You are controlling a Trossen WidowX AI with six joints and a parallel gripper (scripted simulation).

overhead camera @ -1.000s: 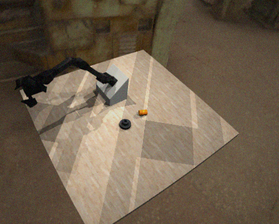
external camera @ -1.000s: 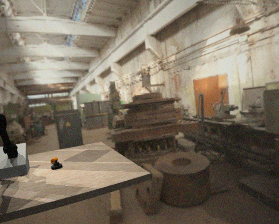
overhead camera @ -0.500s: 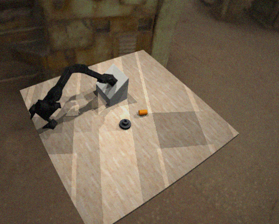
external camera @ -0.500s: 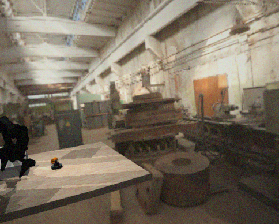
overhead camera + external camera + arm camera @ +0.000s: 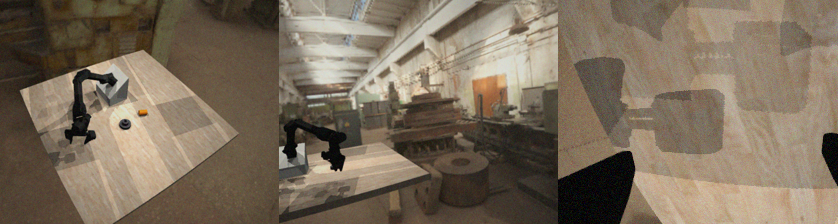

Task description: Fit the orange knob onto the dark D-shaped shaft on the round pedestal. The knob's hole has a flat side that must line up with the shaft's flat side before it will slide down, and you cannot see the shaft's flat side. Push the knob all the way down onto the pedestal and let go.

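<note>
My gripper tip is 56 cm to the right of the orange knob, 7 cm above it and 1 cm past it. Round my gripper tip: round pedestal: 39 cm to the left, 6 cm below.
</note>
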